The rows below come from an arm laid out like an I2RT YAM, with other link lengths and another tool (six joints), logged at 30 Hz.
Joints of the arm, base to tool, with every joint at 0 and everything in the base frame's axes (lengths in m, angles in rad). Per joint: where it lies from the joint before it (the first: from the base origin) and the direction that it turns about. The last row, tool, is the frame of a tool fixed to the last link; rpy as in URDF.
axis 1: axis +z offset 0 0 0.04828
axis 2: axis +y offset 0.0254 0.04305 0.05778
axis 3: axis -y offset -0.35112 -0.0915 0
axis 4: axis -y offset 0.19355 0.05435 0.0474
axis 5: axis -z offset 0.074 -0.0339 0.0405
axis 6: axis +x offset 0.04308 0 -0.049
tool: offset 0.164 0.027 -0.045 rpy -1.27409 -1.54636 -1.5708
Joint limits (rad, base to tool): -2.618..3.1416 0..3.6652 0..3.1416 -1.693..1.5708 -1.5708..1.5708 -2.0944..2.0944
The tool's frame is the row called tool.
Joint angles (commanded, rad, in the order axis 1, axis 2, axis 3, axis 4, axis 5, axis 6), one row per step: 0.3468 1.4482 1.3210 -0.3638 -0.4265 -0.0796; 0.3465 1.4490 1.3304 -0.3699 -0.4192 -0.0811; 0.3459 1.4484 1.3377 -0.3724 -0.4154 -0.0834; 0.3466 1.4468 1.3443 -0.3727 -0.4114 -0.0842; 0.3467 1.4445 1.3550 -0.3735 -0.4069 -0.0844; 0.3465 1.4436 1.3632 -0.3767 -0.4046 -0.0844; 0.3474 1.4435 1.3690 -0.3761 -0.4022 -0.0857; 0.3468 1.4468 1.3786 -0.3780 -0.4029 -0.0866; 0.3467 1.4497 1.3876 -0.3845 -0.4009 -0.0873
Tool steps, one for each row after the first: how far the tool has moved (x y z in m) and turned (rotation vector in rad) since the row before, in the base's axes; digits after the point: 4 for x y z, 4 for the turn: 0.0016 -0.0010 0.0018 -0.0033 -0.0045 -0.0061; 0.0012 -0.0006 0.0024 -0.0013 -0.0072 -0.0030; 0.0010 -0.0002 0.0029 0.0004 -0.0086 -0.0025; 0.0014 -0.0003 0.0047 0.0021 -0.0123 -0.0038; 0.0007 -0.0003 0.0028 0.0010 -0.0059 -0.0023; 0.0010 0.0002 0.0023 0.0004 -0.0073 -0.0007; 0.0016 0.0004 0.0023 0.0012 -0.0046 0.0004; 0.0010 -0.0001 0.0011 -0.0014 -0.0004 -0.0016
